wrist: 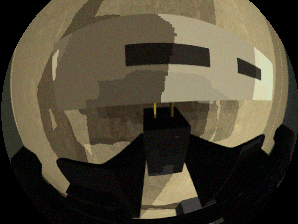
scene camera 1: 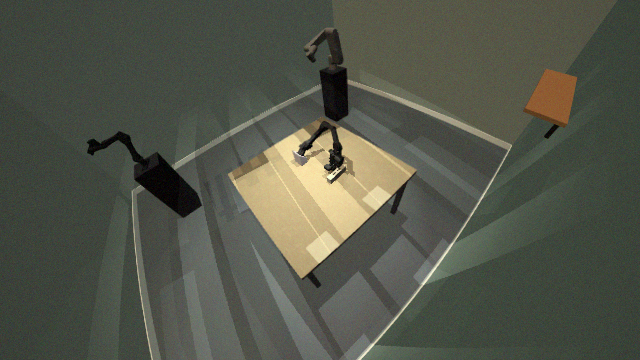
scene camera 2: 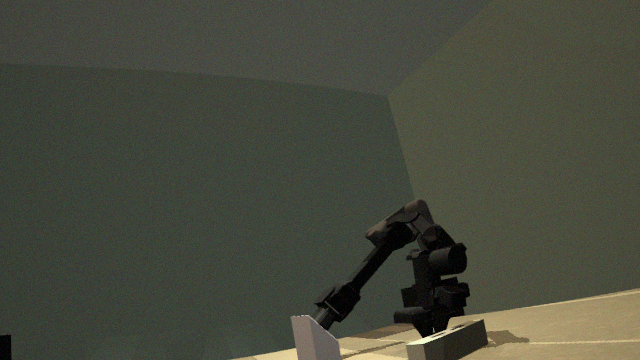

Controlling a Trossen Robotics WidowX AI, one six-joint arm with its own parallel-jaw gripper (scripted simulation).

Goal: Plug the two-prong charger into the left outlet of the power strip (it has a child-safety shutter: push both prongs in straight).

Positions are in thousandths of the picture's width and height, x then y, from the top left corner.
Scene:
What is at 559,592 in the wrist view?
A charger.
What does my gripper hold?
A charger.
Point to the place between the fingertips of my gripper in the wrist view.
542,609

